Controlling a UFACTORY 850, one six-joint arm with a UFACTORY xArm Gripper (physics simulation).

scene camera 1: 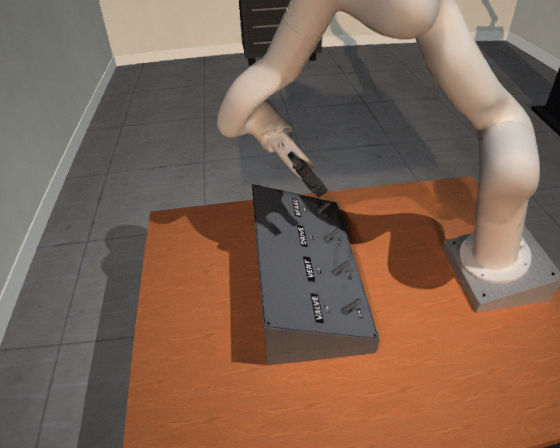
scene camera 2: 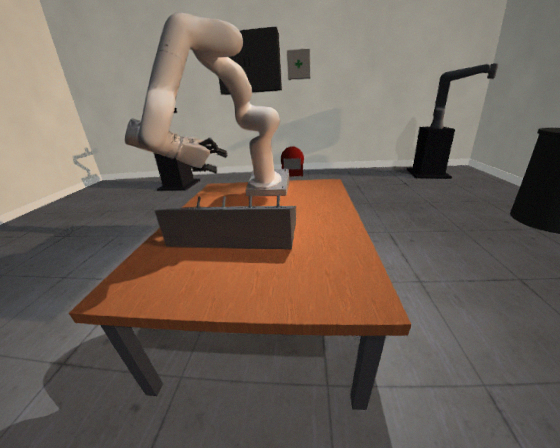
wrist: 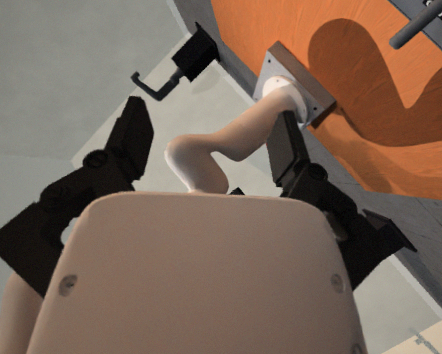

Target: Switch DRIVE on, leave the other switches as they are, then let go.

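The dark sloped panel [scene camera 1: 285, 300] [scene camera 2: 227, 228] [wrist: 407, 6] carries four levers in a row. The DRIVE lever [scene camera 1: 331, 235] [scene camera 2: 224, 202] is second from the far end in scene camera 1, beside the DRIVE label [scene camera 1: 302, 236]. The VENT lever [scene camera 1: 341, 268] and VALVE lever [scene camera 1: 351, 306] are nearer; a far lever [scene camera 1: 324, 208] lies in shadow, its label blurred. All lean alike; which are on is too small to tell. One lever [wrist: 415, 26] shows at the wrist view's upper right. My gripper [scene camera 1: 322, 192] [scene camera 2: 221, 161] [wrist: 213, 120] is open and empty, above the panel's far end, touching no lever.
The panel stands on the orange table [scene camera 1: 200, 400] [scene camera 2: 310, 280]. The arm's base plate [scene camera 1: 510, 295] [scene camera 2: 267, 190] [wrist: 310, 95] is on the table, on the lever side of the panel. A dark cabinet [scene camera 1: 257, 30] stands on the floor beyond the table.
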